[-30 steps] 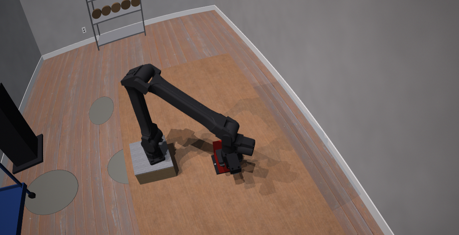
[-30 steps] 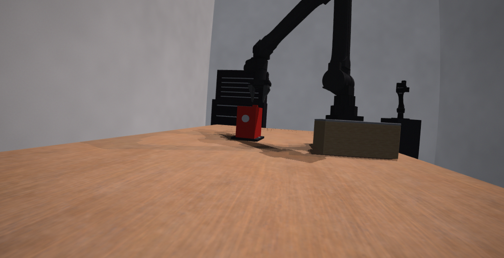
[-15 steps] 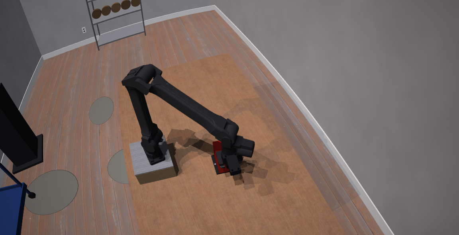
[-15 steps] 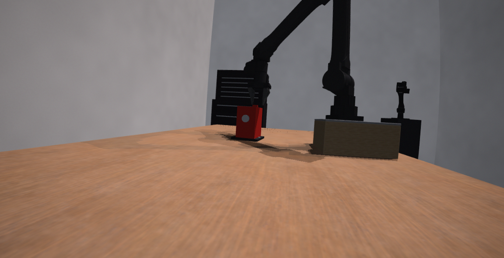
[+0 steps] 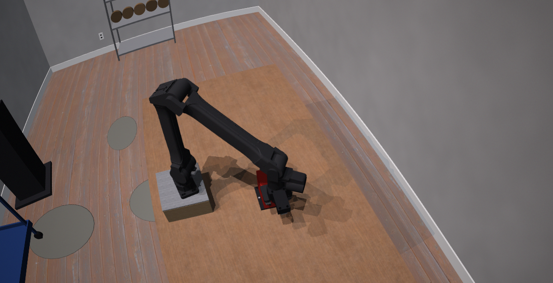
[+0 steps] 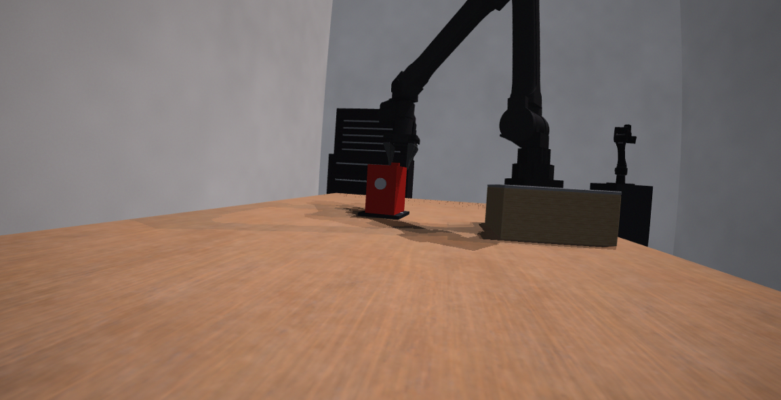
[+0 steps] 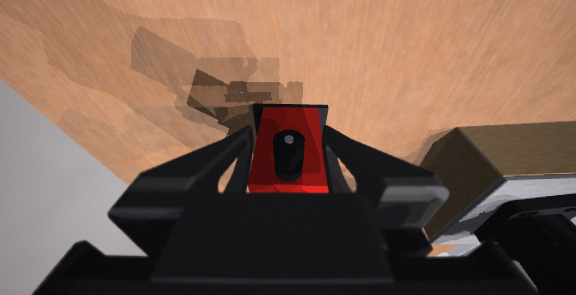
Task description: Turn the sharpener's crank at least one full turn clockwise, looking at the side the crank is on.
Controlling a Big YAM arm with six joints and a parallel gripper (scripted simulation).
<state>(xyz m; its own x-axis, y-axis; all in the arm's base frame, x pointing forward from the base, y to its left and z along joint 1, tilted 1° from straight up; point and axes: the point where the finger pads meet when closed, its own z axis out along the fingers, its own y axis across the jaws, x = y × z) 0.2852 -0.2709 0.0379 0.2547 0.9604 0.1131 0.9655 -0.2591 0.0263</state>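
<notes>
The black crank knob lies 20 mm to the left of my hand.
</notes>
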